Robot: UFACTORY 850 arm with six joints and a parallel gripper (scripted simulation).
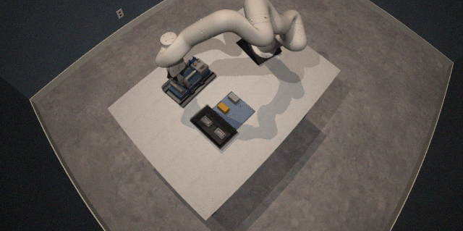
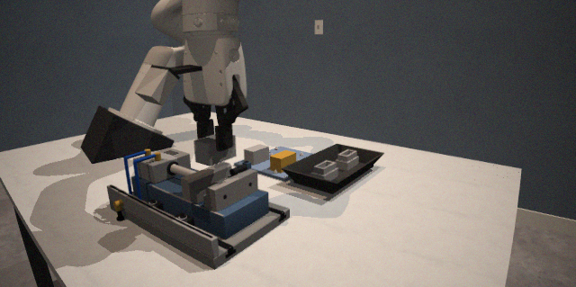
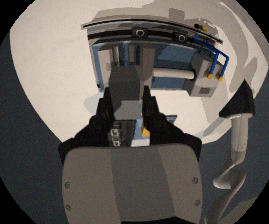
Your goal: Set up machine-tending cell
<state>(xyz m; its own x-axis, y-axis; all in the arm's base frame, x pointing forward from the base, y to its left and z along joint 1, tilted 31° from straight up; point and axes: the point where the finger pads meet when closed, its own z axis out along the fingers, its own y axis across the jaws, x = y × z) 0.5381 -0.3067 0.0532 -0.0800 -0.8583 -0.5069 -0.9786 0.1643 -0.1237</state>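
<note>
Right now my hand is 70 mm past the vise, 10 mm to the right of it and 130 mm above it. Also, from my hand: grey rail 80 mm behind, 80 mm to the right, 130 mm below; then brass blank 40 mm behind, 290 mm to the left, 140 mm below.
</note>
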